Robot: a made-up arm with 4 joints. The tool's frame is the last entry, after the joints.
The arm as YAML. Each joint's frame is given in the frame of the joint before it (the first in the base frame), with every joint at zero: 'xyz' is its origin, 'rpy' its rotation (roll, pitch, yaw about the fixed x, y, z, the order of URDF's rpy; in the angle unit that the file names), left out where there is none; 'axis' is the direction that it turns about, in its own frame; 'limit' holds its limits. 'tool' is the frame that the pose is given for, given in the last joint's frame.
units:
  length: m
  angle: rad
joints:
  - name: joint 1
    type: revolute
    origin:
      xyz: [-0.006, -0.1, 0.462]
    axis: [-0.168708, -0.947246, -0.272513]
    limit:
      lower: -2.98
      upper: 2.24
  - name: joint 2
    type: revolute
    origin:
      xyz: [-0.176, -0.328, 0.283]
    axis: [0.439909, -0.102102, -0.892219]
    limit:
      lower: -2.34
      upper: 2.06
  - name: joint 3
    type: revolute
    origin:
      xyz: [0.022, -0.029, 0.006]
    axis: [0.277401, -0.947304, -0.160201]
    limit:
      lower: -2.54
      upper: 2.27
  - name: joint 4
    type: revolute
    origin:
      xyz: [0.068, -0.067, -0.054]
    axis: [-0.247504, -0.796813, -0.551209]
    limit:
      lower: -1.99
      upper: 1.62
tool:
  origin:
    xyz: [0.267, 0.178, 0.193]
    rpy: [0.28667, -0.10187, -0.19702]
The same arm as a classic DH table. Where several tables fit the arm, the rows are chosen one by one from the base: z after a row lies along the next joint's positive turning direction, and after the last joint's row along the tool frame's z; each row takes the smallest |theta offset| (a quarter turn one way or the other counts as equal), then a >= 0, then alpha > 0; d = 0 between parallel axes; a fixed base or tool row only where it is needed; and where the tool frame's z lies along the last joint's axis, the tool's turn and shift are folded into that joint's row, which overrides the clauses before.
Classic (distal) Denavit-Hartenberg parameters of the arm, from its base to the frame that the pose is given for. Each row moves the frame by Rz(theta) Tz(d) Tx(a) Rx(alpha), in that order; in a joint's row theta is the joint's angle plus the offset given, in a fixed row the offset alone. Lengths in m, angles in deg.
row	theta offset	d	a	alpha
base (fixed)	-10.1	0.4902	0.0116	105.81
joint 1	27.89	0.4714	0.0702	74.59
joint 2	-27.38	-0.3994	0.0166	-68.8
joint 3	-71.81	0.1335	0.0609	39.24
joint 4	63.69	-0.3219	0.2033	-106.43
tool (fixed)	8.53	0.0098	0	0
Joint limits (deg, base to tool): -170.74..128.34 -134.07..118.03 -145.53..130.06 -114.02..92.82

